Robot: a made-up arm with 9 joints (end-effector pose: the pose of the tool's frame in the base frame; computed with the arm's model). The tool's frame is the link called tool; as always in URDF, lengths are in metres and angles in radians.
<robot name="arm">
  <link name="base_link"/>
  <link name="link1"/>
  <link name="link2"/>
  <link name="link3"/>
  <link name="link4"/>
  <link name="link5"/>
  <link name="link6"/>
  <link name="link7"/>
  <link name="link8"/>
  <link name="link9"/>
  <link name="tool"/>
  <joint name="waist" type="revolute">
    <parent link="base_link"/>
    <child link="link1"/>
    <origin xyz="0 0 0.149" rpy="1.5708 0 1.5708"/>
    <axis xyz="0 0 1"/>
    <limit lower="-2.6" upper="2.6" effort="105" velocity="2.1"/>
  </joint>
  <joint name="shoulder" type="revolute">
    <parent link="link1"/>
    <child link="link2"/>
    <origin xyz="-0.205 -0.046 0.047" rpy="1.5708 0 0"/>
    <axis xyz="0 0 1"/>
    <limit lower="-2.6" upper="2.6" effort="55" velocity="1.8"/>
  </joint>
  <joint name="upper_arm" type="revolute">
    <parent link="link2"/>
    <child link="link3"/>
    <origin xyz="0.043 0.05 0.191" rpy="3.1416 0 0"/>
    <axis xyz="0 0 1"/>
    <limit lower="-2.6" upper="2.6" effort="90" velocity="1.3"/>
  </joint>
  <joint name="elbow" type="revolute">
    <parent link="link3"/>
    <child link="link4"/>
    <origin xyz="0.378 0.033 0.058" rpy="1.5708 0 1.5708"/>
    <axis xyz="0 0 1"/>
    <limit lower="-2.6" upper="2.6" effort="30" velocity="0.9"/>
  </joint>
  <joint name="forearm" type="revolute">
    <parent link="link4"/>
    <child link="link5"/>
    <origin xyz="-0.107 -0.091 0.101" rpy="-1.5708 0 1.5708"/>
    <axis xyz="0 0 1"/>
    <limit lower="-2.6" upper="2.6" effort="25" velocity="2.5"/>
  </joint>
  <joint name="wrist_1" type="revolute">
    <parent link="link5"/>
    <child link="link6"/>
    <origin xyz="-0.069 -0.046 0.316" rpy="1.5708 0 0"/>
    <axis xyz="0 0 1"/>
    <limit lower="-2.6" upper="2.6" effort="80" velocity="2.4"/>
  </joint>
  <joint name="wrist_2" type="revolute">
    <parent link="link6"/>
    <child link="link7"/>
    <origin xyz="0.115 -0.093 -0.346" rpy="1.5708 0 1.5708"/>
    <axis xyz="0 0 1"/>
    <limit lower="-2.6" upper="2.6" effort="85" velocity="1.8"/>
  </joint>
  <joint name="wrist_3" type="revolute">
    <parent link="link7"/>
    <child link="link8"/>
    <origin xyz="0.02 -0.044 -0.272" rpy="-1.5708 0 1.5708"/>
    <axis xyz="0 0 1"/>
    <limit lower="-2.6" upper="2.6" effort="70" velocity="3.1"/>
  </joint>
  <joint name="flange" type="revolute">
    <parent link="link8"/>
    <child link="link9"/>
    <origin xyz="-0.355 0.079 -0.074" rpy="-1.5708 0 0"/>
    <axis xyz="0 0 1"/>
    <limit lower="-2.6" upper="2.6" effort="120" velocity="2.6"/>
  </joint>
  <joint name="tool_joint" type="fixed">
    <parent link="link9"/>
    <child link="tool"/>
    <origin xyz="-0.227 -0.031 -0.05" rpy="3.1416 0 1.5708"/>
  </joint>
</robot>
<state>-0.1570 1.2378 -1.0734 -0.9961 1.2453 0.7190 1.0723 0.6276 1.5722</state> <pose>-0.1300 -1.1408 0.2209 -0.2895 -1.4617 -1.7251</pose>
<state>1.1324 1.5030 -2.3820 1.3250 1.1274 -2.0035 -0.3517 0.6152 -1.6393</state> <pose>0.4960 0.2889 -0.9163 0.1331 -1.5391 1.7414</pose>
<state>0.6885 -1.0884 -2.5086 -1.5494 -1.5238 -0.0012 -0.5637 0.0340 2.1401</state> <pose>0.1792 0.2457 0.2951 0.7511 1.3388 1.0215</pose>
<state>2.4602 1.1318 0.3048 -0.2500 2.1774 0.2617 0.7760 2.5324 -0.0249</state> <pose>0.4178 0.3176 0.2909 1.4174 0.8608 -1.2899</pose>
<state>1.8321 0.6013 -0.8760 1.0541 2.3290 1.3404 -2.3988 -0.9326 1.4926</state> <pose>0.6273 0.1830 0.1940 0.9356 -1.7398 -1.3938</pose>
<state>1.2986 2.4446 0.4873 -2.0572 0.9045 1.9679 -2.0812 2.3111 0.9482</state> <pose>0.4474 -0.7048 -0.3200 1.7625 -2.4550 -0.6554</pose>
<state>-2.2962 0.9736 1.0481 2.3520 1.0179 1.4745 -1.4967 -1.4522 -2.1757</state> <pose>-0.3606 0.2454 0.0640 -0.5973 -0.0476 -1.8545</pose>
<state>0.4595 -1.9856 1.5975 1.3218 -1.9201 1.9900 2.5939 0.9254 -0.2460</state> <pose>0.0846 0.0281 -0.8078 2.6433 -0.1422 -0.7558</pose>
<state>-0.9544 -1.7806 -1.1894 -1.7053 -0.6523 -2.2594 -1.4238 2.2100 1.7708</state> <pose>-0.1436 0.1977 0.2094 2.1273 -0.6272 -1.6768</pose>
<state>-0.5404 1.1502 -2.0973 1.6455 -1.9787 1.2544 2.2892 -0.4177 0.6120</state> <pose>0.0297 -0.3816 -0.0159 2.5906 0.4374 0.3550</pose>
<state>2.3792 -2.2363 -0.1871 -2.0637 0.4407 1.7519 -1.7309 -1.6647 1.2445</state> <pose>-0.3195 0.3297 0.1544 -1.8916 -0.8748 -1.5905</pose>
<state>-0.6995 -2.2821 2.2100 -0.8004 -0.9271 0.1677 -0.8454 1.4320 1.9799</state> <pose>0.3143 -0.1409 0.3747 0.6998 0.1319 0.2366</pose>
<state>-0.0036 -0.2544 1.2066 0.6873 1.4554 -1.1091 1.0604 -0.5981 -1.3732</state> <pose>-0.2151 0.4167 -0.8792 1.6138 -0.9719 2.2745</pose>
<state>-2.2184 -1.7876 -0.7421 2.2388 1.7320 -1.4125 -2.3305 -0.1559 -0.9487</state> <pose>-1.3214 -0.5105 0.4442 1.6930 2.3259 0.6429</pose>
